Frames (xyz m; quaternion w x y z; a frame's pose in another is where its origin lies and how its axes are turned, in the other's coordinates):
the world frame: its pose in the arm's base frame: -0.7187 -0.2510 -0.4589 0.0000 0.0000 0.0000 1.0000
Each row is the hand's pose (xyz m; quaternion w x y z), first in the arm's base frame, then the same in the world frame.
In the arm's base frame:
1: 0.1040 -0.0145 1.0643 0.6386 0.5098 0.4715 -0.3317
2: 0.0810 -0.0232 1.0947 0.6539 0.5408 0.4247 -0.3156
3: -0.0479 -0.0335 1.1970 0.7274 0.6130 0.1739 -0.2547
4: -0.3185 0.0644 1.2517 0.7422 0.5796 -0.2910 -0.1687
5: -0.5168 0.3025 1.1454 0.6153 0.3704 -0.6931 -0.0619
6: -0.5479 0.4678 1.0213 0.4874 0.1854 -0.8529 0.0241
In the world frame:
1: -0.8227 -0.2365 1.5232 0.3317 -0.4715 0.5098 0.6386
2: -0.7997 -0.2278 1.5536 0.3156 -0.4247 0.5408 0.6539
3: -0.6708 -0.2175 1.6559 0.2547 -0.1739 0.6130 0.7274
4: -0.4002 -0.3154 1.7106 0.1687 0.2910 0.5796 0.7422
5: -0.2019 -0.5535 1.6043 0.0619 0.6931 0.3704 0.6153
6: -0.1708 -0.7188 1.4802 0.0241 -0.8529 -0.1854 -0.4874

